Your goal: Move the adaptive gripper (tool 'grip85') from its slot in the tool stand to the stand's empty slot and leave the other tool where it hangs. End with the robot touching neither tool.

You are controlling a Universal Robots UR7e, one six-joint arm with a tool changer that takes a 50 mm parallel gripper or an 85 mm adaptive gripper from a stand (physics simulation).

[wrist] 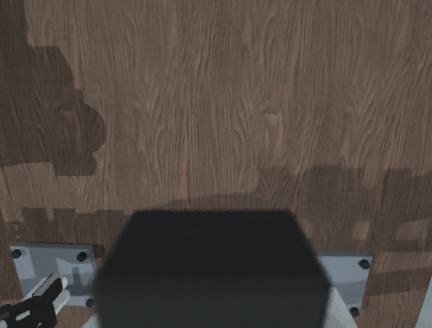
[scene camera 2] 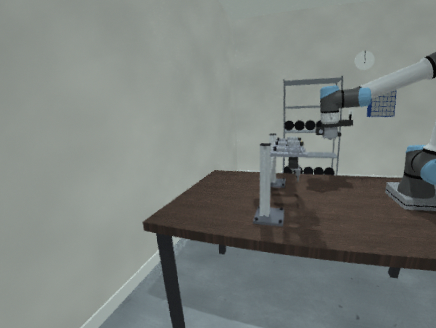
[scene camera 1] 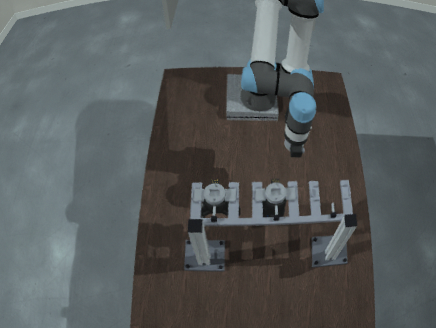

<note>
In view: a tool stand (scene camera 1: 201, 254).
The tool stand shows as well in scene camera 2 (scene camera 2: 265, 215).
</note>
